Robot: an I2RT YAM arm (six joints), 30 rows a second.
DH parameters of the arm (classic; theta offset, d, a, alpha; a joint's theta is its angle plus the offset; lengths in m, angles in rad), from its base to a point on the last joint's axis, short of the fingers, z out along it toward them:
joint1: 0 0.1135 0.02 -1.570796
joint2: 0 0 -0.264 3.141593
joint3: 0.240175 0 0.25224 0
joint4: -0.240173 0 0.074 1.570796
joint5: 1.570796 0 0 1.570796
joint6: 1.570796 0.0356 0 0
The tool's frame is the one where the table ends.
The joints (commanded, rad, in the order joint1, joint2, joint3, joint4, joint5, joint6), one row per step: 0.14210 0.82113 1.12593 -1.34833 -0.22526 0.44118; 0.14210 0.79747 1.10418 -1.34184 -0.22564 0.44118; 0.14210 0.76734 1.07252 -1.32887 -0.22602 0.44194; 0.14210 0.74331 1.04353 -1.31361 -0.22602 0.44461; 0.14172 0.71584 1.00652 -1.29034 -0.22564 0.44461; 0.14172 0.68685 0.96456 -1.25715 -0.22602 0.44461; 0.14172 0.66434 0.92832 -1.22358 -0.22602 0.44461; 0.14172 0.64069 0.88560 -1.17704 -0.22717 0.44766; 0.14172 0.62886 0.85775 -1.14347 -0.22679 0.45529; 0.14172 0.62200 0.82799 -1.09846 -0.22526 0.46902; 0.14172 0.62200 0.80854 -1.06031 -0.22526 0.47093; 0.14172 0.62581 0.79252 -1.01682 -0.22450 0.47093; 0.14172 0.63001 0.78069 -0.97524 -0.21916 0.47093; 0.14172 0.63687 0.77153 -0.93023 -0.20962 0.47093
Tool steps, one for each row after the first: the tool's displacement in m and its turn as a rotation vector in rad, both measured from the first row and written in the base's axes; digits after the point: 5 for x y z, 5 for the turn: -0.00395 -0.00055 -0.00343 0.00151 -0.00827 0.00019; -0.00825 -0.00115 -0.00876 0.00381 -0.01933 -0.00025; -0.01097 -0.00154 -0.01386 0.00651 -0.02874 -0.00247; -0.01328 -0.00192 -0.02054 0.00814 -0.04238 -0.00303; -0.01473 -0.00212 -0.02801 0.01135 -0.06234 -0.00281; -0.01497 -0.00215 -0.03445 0.01418 -0.08198 -0.00279; -0.01408 -0.00198 -0.04189 0.02057 -0.10812 -0.00460; -0.01257 -0.00178 -0.04685 0.02665 -0.12326 -0.01095; -0.00921 -0.00136 -0.05202 0.03573 -0.14120 -0.02275; -0.00560 -0.00084 -0.05517 0.03958 -0.15910 -0.02414; -0.00107 -0.00022 -0.05726 0.04260 -0.18258 -0.02439; 0.00323 0.00020 -0.05826 0.04229 -0.20851 -0.02739; 0.00814 0.00057 -0.05843 0.03929 -0.23836 -0.03304
